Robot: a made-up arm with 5 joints.
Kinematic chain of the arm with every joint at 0, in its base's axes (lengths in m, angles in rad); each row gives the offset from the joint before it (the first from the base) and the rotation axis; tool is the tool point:
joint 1: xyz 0 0 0.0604 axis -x
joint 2: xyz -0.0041 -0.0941 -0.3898 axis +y
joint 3: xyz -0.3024 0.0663 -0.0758 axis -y
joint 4: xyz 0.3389 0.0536 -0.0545 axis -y
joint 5: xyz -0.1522 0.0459 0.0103 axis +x
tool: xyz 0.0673 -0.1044 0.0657
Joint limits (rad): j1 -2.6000..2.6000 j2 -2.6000..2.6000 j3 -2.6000..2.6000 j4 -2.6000..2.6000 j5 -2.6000..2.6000
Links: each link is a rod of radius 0.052 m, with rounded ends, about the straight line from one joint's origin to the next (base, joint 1, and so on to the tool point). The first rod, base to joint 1, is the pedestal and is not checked.
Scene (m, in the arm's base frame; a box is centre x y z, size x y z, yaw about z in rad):
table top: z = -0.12
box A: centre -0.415 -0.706 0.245 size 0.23 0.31 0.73 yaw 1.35
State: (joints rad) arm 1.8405 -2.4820 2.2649 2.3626 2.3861
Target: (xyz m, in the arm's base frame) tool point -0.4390 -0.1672 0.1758
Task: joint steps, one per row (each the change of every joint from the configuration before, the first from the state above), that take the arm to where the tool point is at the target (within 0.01 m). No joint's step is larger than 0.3 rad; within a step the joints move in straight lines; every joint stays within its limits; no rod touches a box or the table.
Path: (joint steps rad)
1: 0.2532 0.2830 0.1117 -0.2237 -0.1218
2: 0.2531 0.2830 0.1117 -0.2237 -0.1218
3: 0.2532 0.2830 0.1117 -0.2237 -0.1218
4: -0.0454 0.2587 -0.2495 0.1114 -0.0183
5: -0.0453 0.2587 -0.2494 0.1115 -0.0183
6: -0.0454 0.2586 -0.2495 0.1114 -0.0183
7: -0.0454 0.2587 -0.2494 0.1115 -0.0183

